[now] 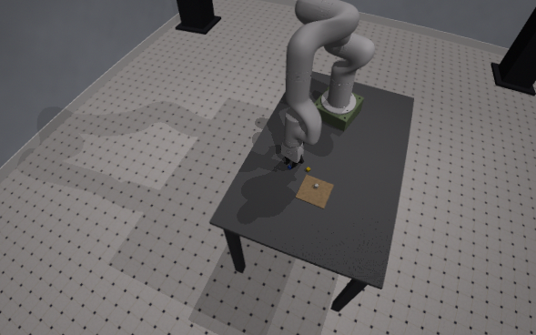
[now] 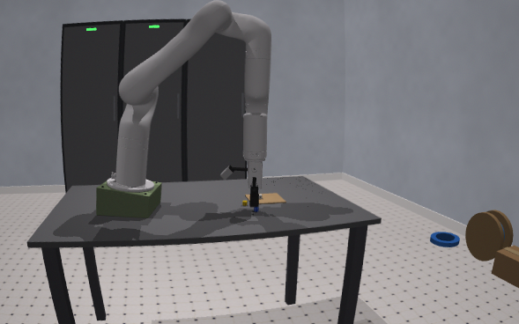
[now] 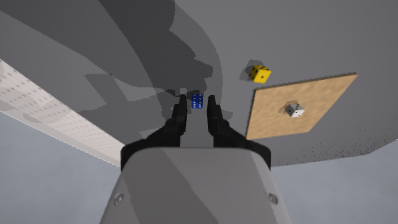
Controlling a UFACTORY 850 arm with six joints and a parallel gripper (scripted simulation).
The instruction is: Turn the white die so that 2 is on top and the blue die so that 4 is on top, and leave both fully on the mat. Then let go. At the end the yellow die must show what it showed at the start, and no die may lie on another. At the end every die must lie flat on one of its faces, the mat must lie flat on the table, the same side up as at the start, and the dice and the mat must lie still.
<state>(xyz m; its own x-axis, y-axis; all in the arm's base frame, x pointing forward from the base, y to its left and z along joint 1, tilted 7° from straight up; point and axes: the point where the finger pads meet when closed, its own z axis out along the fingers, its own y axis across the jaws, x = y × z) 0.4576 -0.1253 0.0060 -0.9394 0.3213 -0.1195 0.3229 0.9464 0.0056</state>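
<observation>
Now: hand 3 cm above the blue die and 1 cm short of it. Round my hand: yellow die: 8 cm to the left, 3 cm below, 1 cm behind; white die: 15 cm to the left, 7 cm ahead, 3 cm below; tan mat: 15 cm to the left, 9 cm ahead, 4 cm below.
</observation>
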